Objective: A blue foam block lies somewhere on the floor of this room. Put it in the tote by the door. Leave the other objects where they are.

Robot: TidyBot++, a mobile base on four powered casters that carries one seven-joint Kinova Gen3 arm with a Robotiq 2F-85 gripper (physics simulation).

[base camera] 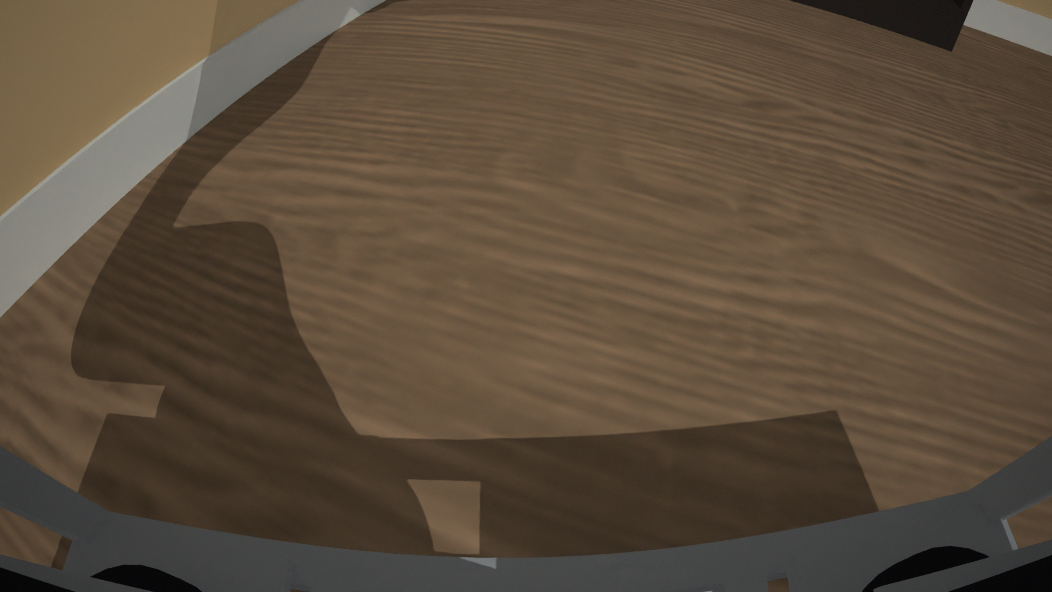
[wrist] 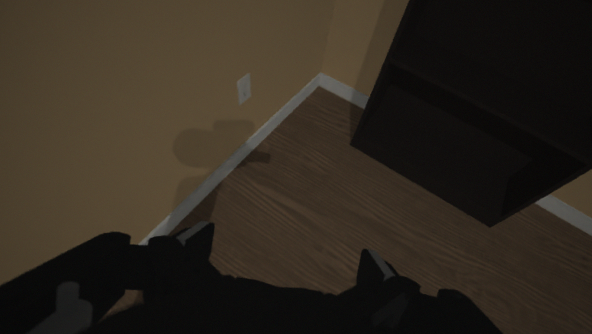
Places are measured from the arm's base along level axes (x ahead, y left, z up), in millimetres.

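Pixels of known places: gripper, fingertip midpoint: [wrist: 285, 252].
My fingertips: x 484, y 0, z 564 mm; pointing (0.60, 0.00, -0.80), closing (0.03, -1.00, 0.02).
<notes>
Behind a point stands the place of what it marks.
My gripper [wrist: 285, 252] @[z 564, x 484, y 0 mm] is open, with its two dark fingers wide apart at the bottom of the wrist view and floor showing between them. It hangs above the wooden floor near a wall. The blue foam block does not show in the base camera view or the wrist view. The tote by the door does not show in either view.
A tan wall [base camera: 88, 80] @[z -238, x 626, y 545 mm] [wrist: 125, 75] @[z 302, x 873, y 436 mm] with a white baseboard [base camera: 95, 169] @[z -338, x 571, y 555 mm] [wrist: 280, 117] @[z -350, x 1457, y 163 mm] runs along the left and meets another wall at a corner. A dark cabinet [base camera: 897, 18] @[z -363, x 1136, y -825 mm] [wrist: 440, 135] @[z -270, x 1490, y -683 mm] stands at the right. A white outlet plate [wrist: 244, 89] @[z 6, x 1226, y 274 mm] is on the wall.
</notes>
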